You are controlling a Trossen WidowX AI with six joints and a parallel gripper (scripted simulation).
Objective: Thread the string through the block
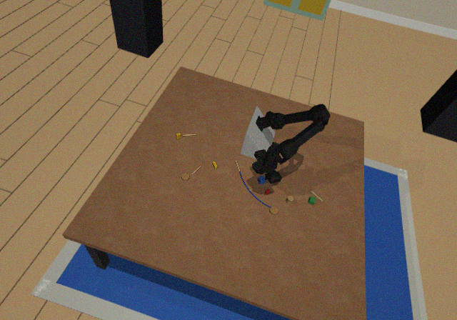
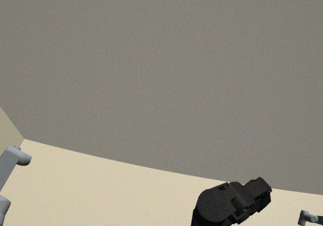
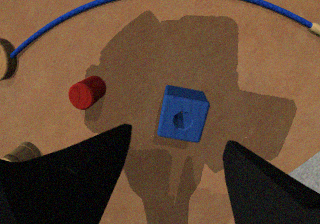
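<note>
My gripper tip is 50 mm above the blue cube and 10 mm past it. Round my gripper tip: wooden cylinder 160 mm to the left, 50 mm below, 50 mm ahead; then red peg 50 mm to the left, 50 mm below, 50 mm ahead; then thin wooden stick 140 mm to the right, 60 mm below, 40 mm behind.
</note>
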